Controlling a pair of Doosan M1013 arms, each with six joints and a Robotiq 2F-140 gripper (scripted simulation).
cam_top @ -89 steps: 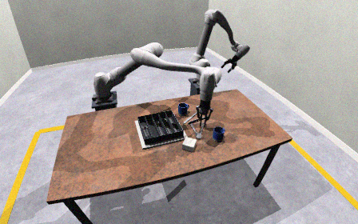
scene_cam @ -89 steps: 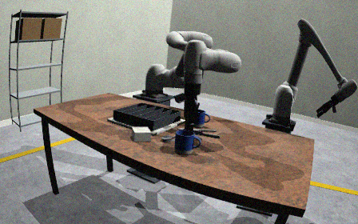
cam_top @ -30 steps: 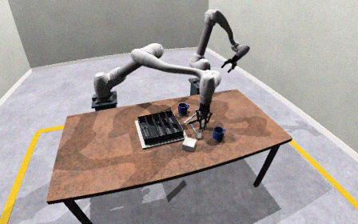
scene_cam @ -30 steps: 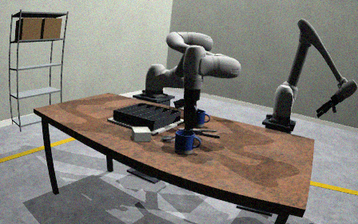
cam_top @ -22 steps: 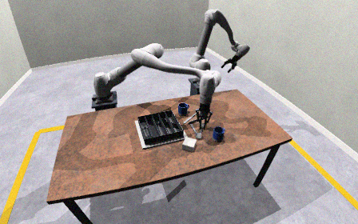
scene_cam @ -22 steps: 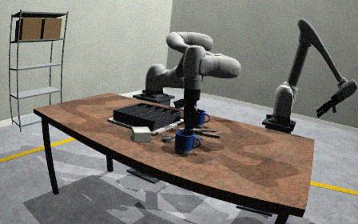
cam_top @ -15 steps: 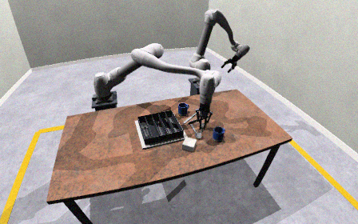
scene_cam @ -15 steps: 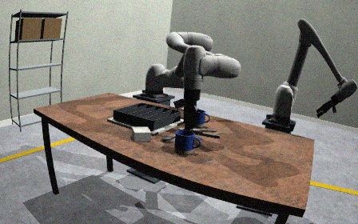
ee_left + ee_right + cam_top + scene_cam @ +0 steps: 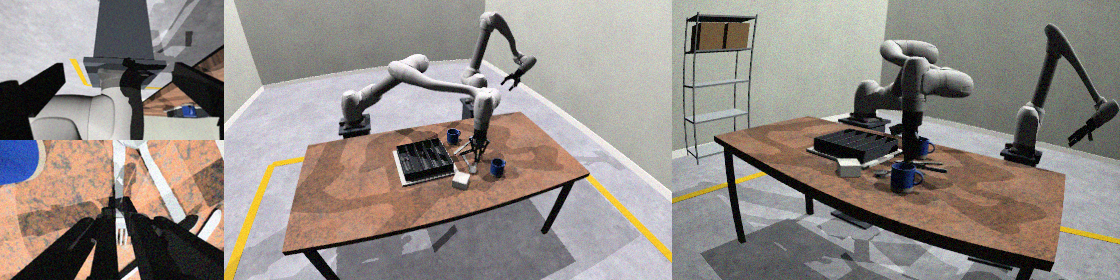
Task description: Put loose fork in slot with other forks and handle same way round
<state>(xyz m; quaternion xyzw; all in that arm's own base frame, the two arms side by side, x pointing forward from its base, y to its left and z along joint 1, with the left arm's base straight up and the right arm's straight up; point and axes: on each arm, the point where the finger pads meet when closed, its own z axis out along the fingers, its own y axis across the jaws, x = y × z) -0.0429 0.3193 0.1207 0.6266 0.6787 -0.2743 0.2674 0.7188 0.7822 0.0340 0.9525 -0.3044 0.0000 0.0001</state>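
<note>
The spoon is 1 cm ahead of my right hand, 7 cm to the right of it and 3 cm below it. The rest, counted from my right hand: white board: 10 cm behind, 32 cm to the right, 3 cm below; then white block: 14 cm ahead, 18 cm to the right, 1 cm below; then black tray: 10 cm behind, 32 cm to the right.
</note>
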